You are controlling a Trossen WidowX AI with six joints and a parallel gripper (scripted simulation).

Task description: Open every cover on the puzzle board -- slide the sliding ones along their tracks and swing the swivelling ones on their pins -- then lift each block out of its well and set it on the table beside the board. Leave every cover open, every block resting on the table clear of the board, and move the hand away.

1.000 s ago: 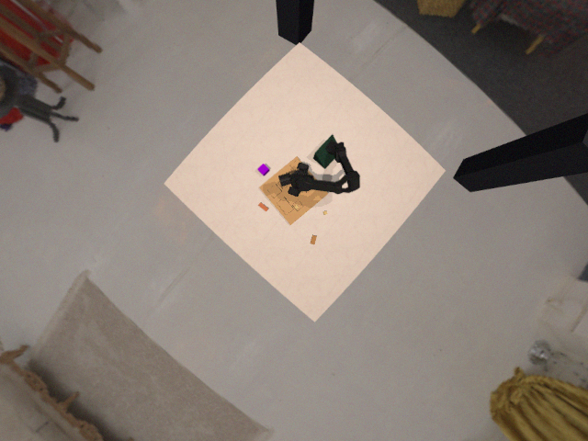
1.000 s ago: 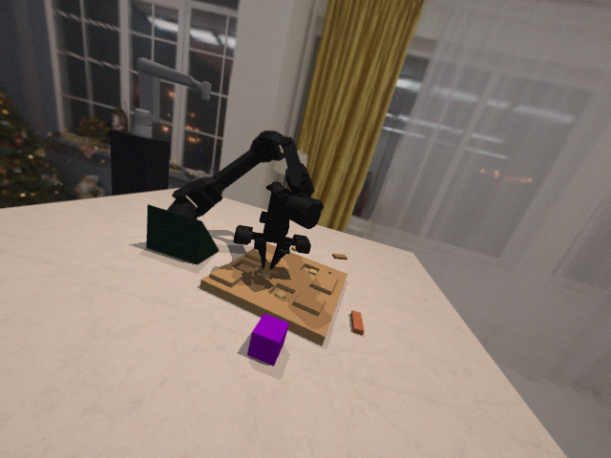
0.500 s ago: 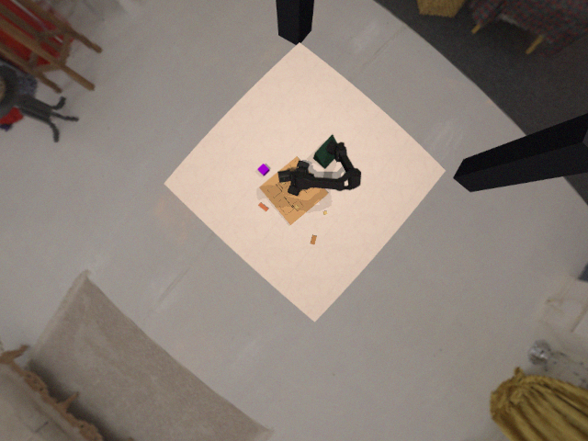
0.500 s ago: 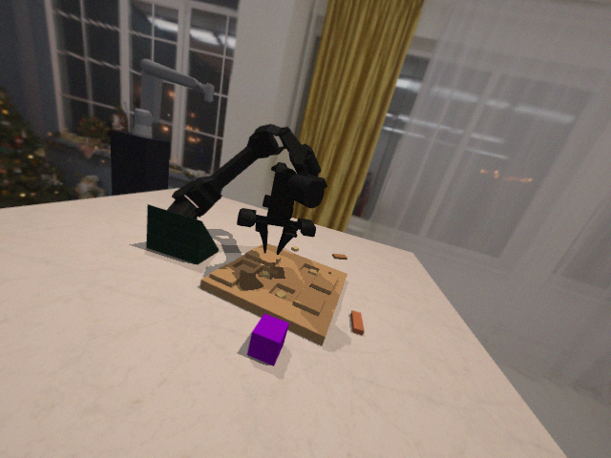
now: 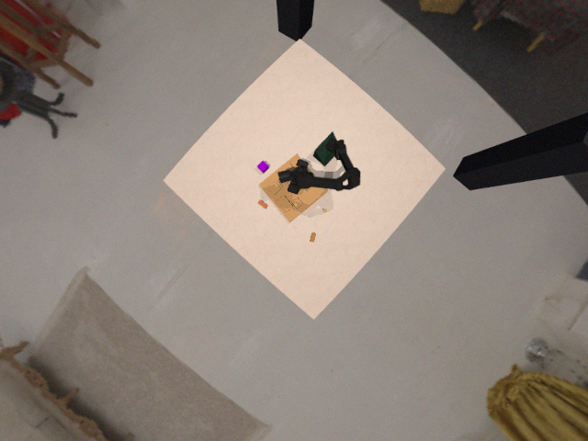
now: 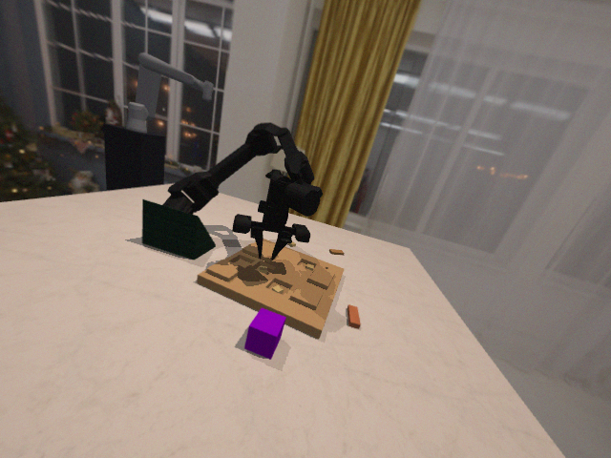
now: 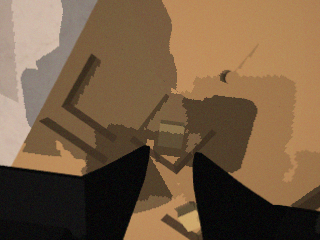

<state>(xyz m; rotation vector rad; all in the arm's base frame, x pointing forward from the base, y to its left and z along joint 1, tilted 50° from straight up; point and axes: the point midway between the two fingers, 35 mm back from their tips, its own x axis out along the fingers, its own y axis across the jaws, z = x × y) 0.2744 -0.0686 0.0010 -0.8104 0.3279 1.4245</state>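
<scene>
My gripper tip is now 40 mm short of the tan puzzle board, 30 mm above it and 10 mm to the left of it. Also, from my gripper tip: purple cube: 210 mm to the right, 50 mm ahead, 30 mm below; then orange block: 240 mm ahead, 90 mm to the right, 40 mm below.
</scene>
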